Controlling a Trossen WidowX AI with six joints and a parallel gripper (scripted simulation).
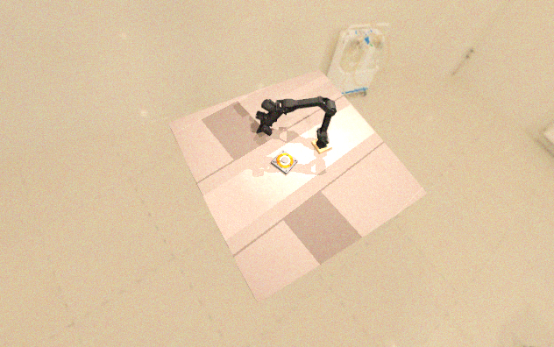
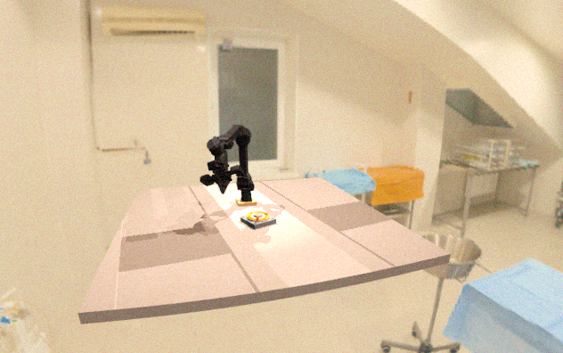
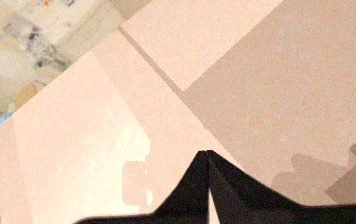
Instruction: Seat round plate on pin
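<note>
My gripper tip is 150 mm past the square grey base, 150 mm to the right of it and 170 mm above it.
</note>
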